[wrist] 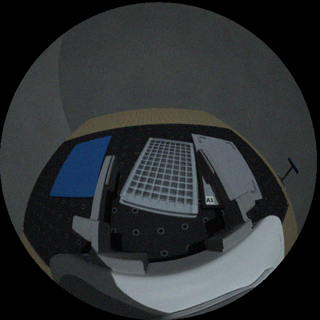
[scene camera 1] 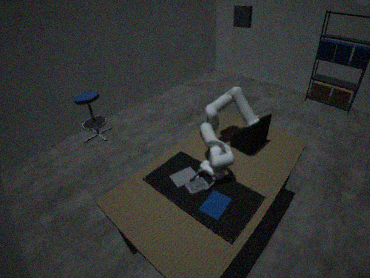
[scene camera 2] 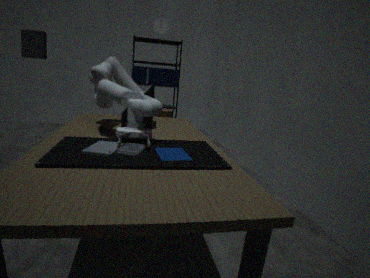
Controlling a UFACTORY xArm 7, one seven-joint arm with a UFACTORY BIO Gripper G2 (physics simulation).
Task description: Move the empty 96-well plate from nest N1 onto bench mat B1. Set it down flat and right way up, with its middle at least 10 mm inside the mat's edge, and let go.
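Pixels of known places: hand, its tool point: (scene camera 1: 199, 183) (scene camera 2: 134, 144); arm's base, origin of its link: (scene camera 1: 252, 123).
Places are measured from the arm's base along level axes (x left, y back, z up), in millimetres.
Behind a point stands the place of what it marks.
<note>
The empty 96-well plate (scene camera 1: 198, 186) @(x 71, y -635, z -151 mm) (scene camera 2: 131, 149) @(x 60, y -658, z -151 mm) (wrist: 165, 175) lies flat and right way up, its grid of wells facing up. Nest N1 cannot be told apart beneath it. The blue square, bench mat B1 (scene camera 1: 216, 204) @(x 237, y -646, z -160 mm) (scene camera 2: 173, 154) @(x 234, y -660, z -160 mm) (wrist: 81, 169), lies to one side, apart from the plate. My gripper (scene camera 1: 203, 183) @(x 64, y -616, z -141 mm) (scene camera 2: 134, 145) @(x 64, y -616, z -141 mm) (wrist: 155, 157) is partly open and low over the plate. In the wrist view one finger stands between plate and mat, the other on the plate's far side. Nothing is held; whether the fingertips touch the plate's sides cannot be told.
A light grey flat panel (scene camera 1: 182, 176) @(x -62, y -654, z -151 mm) (scene camera 2: 101, 147) @(x -63, y -660, z -151 mm) (wrist: 225, 162) with corner marks lies close beside the plate, opposite the mat. An "A1" label (wrist: 210, 200) shows at its near corner. All lie on a black perforated board (scene camera 1: 245, 200) @(x 335, y -499, z -165 mm) (scene camera 2: 210, 157) @(x 391, y -662, z -162 mm) on the wooden table (scene camera 1: 145, 225) @(x 72, y -1030, z -175 mm) (scene camera 2: 140, 195) @(x 139, y -1003, z -175 mm).
</note>
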